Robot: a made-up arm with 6 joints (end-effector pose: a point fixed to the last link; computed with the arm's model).
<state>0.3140 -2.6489 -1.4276 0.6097 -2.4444 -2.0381</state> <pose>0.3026 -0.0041 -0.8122 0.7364 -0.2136 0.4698 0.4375</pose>
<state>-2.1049 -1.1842 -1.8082 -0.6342 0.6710 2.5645</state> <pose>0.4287 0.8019 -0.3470 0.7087 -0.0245 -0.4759 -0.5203</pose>
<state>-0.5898 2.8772 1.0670 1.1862 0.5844 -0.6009</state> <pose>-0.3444 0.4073 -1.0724 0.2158 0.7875 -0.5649 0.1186</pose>
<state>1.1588 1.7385 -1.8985 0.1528 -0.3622 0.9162</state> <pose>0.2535 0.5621 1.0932 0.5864 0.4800 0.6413 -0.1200</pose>
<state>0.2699 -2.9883 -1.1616 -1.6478 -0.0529 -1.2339</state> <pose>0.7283 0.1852 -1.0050 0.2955 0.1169 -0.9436 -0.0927</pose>
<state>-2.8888 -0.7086 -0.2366 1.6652 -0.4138 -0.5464</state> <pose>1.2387 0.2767 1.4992 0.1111 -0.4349 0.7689 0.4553</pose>
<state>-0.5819 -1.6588 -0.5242 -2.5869 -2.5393 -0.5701</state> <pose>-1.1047 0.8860 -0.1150 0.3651 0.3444 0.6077 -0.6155</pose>
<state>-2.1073 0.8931 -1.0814 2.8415 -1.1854 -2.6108</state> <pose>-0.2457 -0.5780 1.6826 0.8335 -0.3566 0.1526 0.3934</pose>
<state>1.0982 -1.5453 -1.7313 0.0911 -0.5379 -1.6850</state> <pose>-0.2466 -0.5649 -0.6735 0.5769 0.0715 -0.7241 -0.3713</pose>
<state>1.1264 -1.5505 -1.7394 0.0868 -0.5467 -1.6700</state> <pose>-0.2250 -0.5592 -0.6751 0.5787 0.0864 -0.7196 -0.3738</pose>
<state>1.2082 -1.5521 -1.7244 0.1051 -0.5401 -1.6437</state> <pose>-0.1848 -0.5917 -0.6791 0.5963 0.0945 -0.7119 -0.3589</pose>
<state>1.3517 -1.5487 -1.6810 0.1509 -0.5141 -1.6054</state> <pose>-0.1111 -0.6664 -0.6837 0.6281 0.0921 -0.7033 -0.3199</pose>
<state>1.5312 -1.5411 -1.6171 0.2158 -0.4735 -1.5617</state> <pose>0.0041 -0.7599 -0.6832 0.6601 0.0795 -0.6998 -0.2610</pose>
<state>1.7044 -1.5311 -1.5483 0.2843 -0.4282 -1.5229</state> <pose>0.1433 -0.8395 -0.6734 0.6791 0.0615 -0.7045 -0.1967</pose>
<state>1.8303 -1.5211 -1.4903 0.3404 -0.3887 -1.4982</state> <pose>0.2633 -0.8913 -0.6574 0.6834 0.0429 -0.7143 -0.1444</pose>
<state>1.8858 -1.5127 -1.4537 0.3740 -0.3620 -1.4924</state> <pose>0.3253 -0.9238 -0.6421 0.6803 0.0262 -0.7234 -0.1146</pose>
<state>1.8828 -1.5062 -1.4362 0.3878 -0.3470 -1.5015</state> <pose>0.3296 -0.9495 -0.6313 0.6764 0.0108 -0.7291 -0.1037</pose>
